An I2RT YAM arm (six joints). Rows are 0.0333 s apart.
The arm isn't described. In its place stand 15 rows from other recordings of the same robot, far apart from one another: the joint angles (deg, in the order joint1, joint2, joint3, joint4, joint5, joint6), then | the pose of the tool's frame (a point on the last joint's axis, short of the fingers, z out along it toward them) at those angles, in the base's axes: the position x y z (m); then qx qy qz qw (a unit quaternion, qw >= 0).
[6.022, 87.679, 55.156, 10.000, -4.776, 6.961] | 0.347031 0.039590 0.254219 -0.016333 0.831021 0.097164 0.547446
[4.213, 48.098, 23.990, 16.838, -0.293, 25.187] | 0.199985 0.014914 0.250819 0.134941 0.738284 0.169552 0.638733
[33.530, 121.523, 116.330, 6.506, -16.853, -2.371] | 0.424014 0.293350 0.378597 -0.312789 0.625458 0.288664 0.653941
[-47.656, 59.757, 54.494, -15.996, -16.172, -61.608] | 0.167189 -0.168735 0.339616 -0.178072 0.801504 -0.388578 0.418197
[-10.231, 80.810, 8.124, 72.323, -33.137, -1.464] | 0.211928 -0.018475 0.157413 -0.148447 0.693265 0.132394 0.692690
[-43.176, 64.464, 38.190, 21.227, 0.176, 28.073] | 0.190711 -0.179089 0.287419 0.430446 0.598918 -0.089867 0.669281
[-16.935, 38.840, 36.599, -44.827, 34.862, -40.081] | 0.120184 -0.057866 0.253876 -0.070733 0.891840 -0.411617 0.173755
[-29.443, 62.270, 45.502, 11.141, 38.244, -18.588] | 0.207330 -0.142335 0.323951 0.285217 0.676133 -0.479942 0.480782
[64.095, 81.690, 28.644, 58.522, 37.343, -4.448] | 0.141276 0.241454 0.224779 -0.162982 0.659927 0.161903 0.715347
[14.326, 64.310, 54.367, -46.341, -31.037, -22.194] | 0.204007 0.071044 0.281275 -0.362615 0.851391 0.236278 0.296337
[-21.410, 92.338, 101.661, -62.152, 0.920, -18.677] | 0.306115 -0.120641 0.388850 0.025161 0.947488 -0.116381 0.296798
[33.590, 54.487, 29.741, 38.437, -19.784, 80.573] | 0.175519 0.131036 0.305771 0.118704 0.612006 0.707958 0.331894
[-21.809, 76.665, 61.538, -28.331, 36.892, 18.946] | 0.257274 -0.125967 0.293888 0.420626 0.773384 -0.299942 0.367404
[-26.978, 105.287, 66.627, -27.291, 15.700, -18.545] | 0.318702 -0.173042 0.163089 0.099615 0.964179 -0.203027 0.138623
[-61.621, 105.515, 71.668, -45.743, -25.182, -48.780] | 0.178118 -0.297842 0.176786 0.089033 0.968042 0.051192 0.228794
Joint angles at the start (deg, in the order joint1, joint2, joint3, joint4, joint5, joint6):
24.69, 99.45, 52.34, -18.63, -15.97, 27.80
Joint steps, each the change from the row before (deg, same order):
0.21, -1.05, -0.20, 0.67, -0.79, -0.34
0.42, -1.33, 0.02, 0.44, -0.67, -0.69
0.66, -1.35, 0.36, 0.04, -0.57, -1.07
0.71, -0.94, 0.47, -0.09, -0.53, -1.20
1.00, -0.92, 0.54, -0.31, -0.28, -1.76
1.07, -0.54, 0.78, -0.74, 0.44, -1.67
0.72, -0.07, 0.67, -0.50, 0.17, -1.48
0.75, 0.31, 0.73, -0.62, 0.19, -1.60
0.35, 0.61, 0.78, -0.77, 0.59, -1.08
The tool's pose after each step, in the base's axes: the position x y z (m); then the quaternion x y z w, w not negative. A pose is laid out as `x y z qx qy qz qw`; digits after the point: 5 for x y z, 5 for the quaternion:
0.28440 0.14333 0.14181 -0.01096 0.96488 0.22486 0.13538
0.28319 0.14578 0.14931 -0.02395 0.96036 0.23563 0.14700
0.28176 0.14954 0.15817 -0.04193 0.95543 0.24516 0.15901
0.28044 0.15365 0.16534 -0.06072 0.95090 0.25269 0.16809
0.27812 0.15892 0.17254 -0.08569 0.94602 0.25730 0.17749
0.27612 0.16435 0.17843 -0.10797 0.94294 0.25495 0.18498
0.27535 0.16843 0.18162 -0.12593 0.94035 0.25321 0.18915
0.27481 0.17287 0.18298 -0.14455 0.93837 0.24978 0.19019
0.27583 0.17537 0.18278 -0.15434 0.93893 0.24238 0.18931

